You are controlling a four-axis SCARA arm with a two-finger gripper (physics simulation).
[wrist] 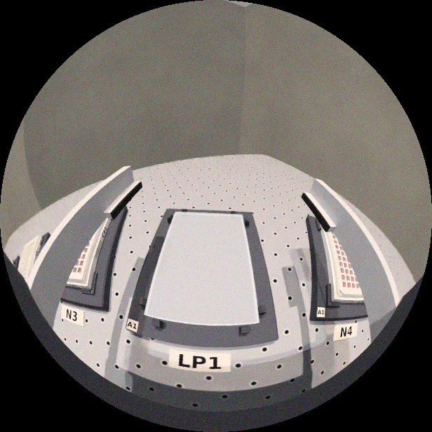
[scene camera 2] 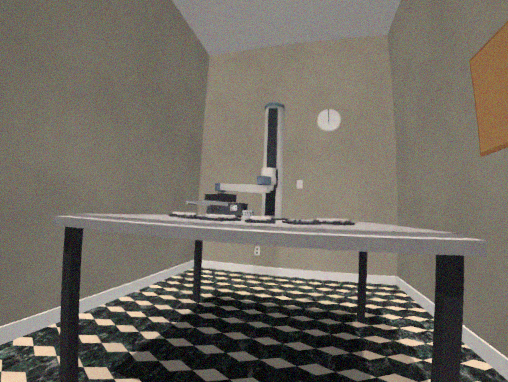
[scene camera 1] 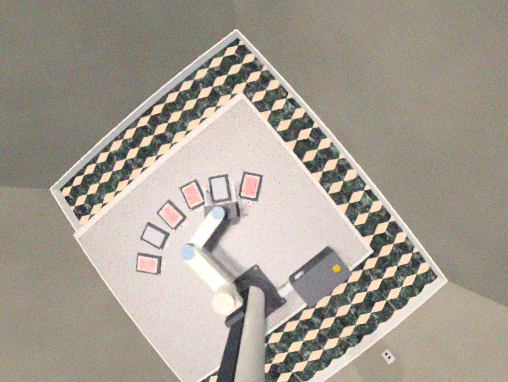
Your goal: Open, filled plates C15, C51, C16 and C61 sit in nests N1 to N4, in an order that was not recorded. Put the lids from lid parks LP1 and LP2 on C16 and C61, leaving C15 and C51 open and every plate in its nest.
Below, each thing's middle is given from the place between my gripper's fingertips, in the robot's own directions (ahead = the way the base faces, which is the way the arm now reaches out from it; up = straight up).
Scene:
I see my gripper 80 mm above the lid park LP1 (wrist: 266,330), 20 mm to the right of it and 10 mm past it. Round my hand: plate C15 (wrist: 344,286): 130 mm to the right, 120 mm behind, 60 mm below; nest N3 (wrist: 105,259): 180 mm to the left, 80 mm below, 60 mm ahead; nest N4 (wrist: 319,270): 130 mm to the right, 120 mm behind, 80 mm below.

